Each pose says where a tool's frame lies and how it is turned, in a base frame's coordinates. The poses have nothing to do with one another.
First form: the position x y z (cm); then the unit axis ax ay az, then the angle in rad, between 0 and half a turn.
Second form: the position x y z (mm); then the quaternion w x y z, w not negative. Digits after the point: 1 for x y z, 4 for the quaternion.
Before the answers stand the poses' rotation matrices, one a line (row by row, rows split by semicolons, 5 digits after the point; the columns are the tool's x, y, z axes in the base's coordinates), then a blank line. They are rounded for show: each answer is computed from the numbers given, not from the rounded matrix.
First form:
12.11 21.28 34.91 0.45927 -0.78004 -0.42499 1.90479
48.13 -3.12 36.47 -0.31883 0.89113 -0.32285 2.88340
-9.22 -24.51 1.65 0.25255 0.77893 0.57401 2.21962
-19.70 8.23 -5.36 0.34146 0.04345 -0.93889 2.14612
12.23 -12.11 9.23 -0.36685 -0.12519 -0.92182 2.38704
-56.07 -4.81 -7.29 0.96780 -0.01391 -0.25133 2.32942
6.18 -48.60 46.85 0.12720 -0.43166 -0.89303 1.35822
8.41 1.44 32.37 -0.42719 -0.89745 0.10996 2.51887
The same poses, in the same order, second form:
-0.04775 -0.07418 -0.99610; -0.87719 0.48010 0.00629; 0.47776 0.87407 -0.08799
-0.76692 -0.47639 0.42999; -0.64126 0.59505 -0.48446; -0.02508 -0.64728 -0.76184
-0.50193 -0.14178 0.85321; 0.77295 0.36910 0.51605; -0.38809 0.91851 -0.07567
-0.36407 0.81065 -0.45858; -0.76484 -0.54119 -0.34948; -0.53149 0.22350 0.81705
-0.49595 0.71080 0.49880; -0.55202 -0.70149 0.45076; 0.67030 -0.05180 0.74028
0.89305 0.15969 -0.42066; -0.20513 -0.68760 -0.69651; -0.40047 0.70832 -0.58130
0.22375 0.82960 -0.51157; -0.91625 0.35800 0.17982; 0.33231 0.42849 0.84022
-0.48157 0.63067 -0.60857; 0.75893 0.64736 0.07031; 0.43831 -0.42800 -0.79038

121.1 212.8 349.1 0.5797 0.3742 -0.6356 -0.3463
481.3 -31.2 364.7 0.1287 -0.3162 0.8837 -0.3202
-92.2 -245.1 16.5 0.4448 0.2262 0.6976 0.5141
-197.0 82.3 -53.6 0.4774 0.3000 0.0382 -0.8250
122.3 -121.1 92.3 0.3684 -0.3410 -0.1164 -0.8570
-560.7 -48.1 -72.9 0.3950 0.8891 -0.0128 -0.2309
61.8 -486.0 468.5 0.7781 0.0799 -0.2711 -0.5609
84.1 14.4 323.7 0.3064 -0.4066 -0.8543 0.1047

